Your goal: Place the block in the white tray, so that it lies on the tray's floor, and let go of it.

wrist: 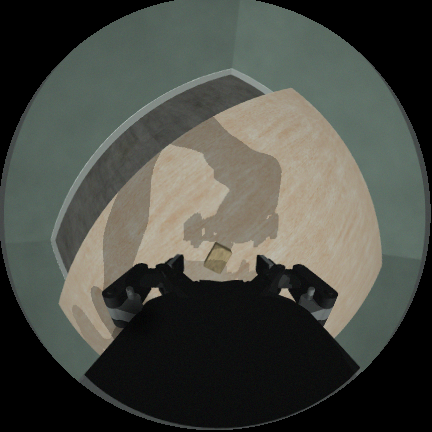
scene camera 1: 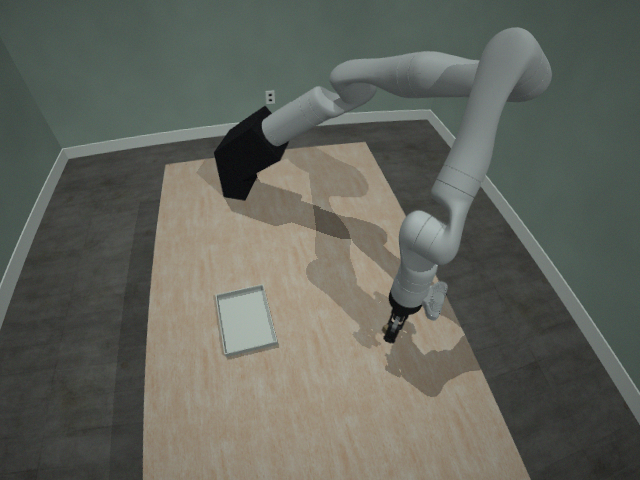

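Where they show: gripper, fingertip midpoint: point(wrist: 219, 263); arm's base, link origin: point(scene camera 1: 272, 132).
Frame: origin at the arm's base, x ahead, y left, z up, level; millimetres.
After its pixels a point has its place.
Note:
The block point(wrist: 218, 256) @[x 496, y 362, z -216 mm] is a small tan-yellow cube on the wooden table. In the wrist view it shows between the two open fingers, but lies beyond their tips. In scene camera 1 it is almost wholly hidden behind the gripper. My gripper point(scene camera 1: 390, 339) point(wrist: 219, 263) @[x 496, y 361, z -191 mm] is open and empty, above the table on the right side in scene camera 1. Its exact height over the block is hard to tell. The white tray point(scene camera 1: 221, 325) @[x 515, y -69, z -225 mm] is a shallow rectangle with low walls, lying to the left of the gripper in scene camera 1, with no block in it.
The wooden table top point(scene camera 1: 330, 413) @[x 701, y 213, z -242 mm] point(wrist: 330, 175) @[x 788, y 390, z -242 mm] carries the tray and shadows of the arm. The black robot base point(scene camera 1: 245, 155) @[x 56, y -76, z -49 mm] stands at its far end. Dark floor point(scene camera 1: 67, 310) surrounds the table top, with green walls beyond.

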